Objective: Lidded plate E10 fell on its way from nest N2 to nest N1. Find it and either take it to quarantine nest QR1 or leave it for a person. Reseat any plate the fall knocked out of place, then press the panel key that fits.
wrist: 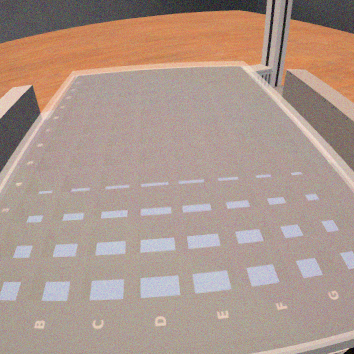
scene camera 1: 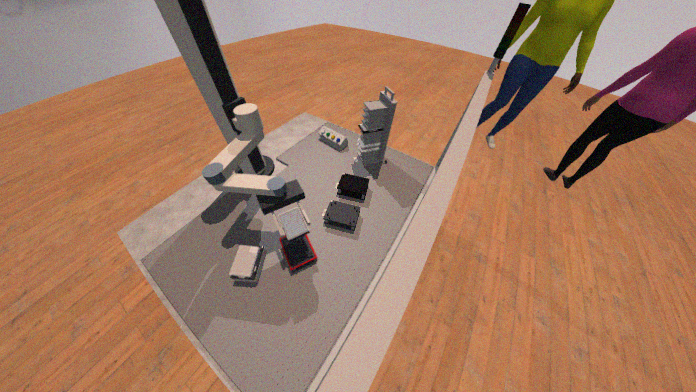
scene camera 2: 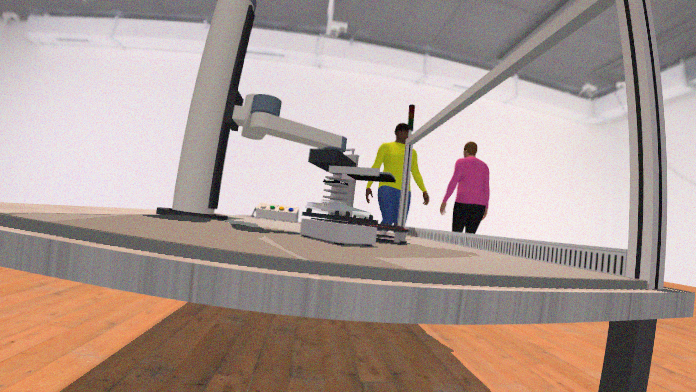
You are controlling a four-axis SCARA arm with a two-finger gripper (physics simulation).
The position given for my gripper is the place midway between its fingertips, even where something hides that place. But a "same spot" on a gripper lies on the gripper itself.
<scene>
my gripper: wrist; scene camera 1; scene camera 2 383, 175
same spot on my gripper: (wrist: 318, 103) = (scene camera 1: 280, 228)
</scene>
